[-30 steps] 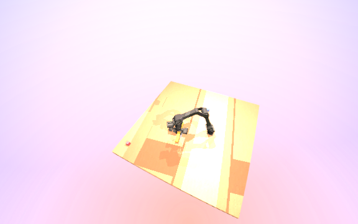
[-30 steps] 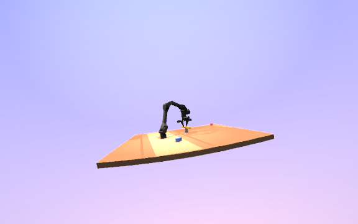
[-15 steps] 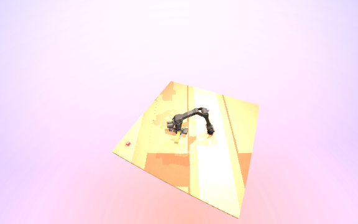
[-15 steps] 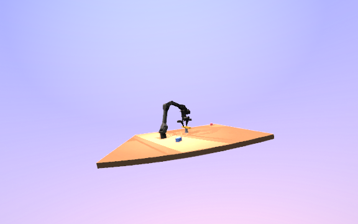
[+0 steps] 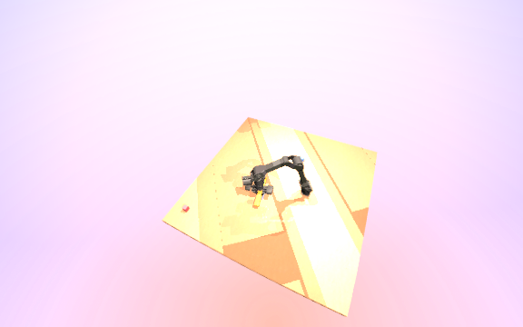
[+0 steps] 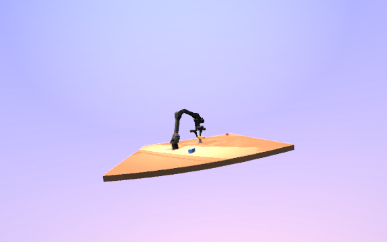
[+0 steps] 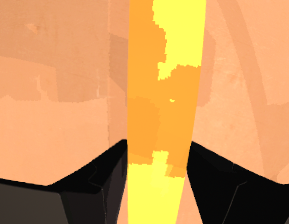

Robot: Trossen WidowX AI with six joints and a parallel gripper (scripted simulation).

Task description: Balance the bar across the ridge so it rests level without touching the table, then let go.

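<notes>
Right now my gripper tip is 1 cm short of the yellow bar and 3 cm to the left of it. The rest, counted from my gripper tip: small red cube: 46 cm ahead, 30 cm to the left, 5 cm below; small blue block: 14 cm behind, 47 cm to the right, 5 cm below.
</notes>
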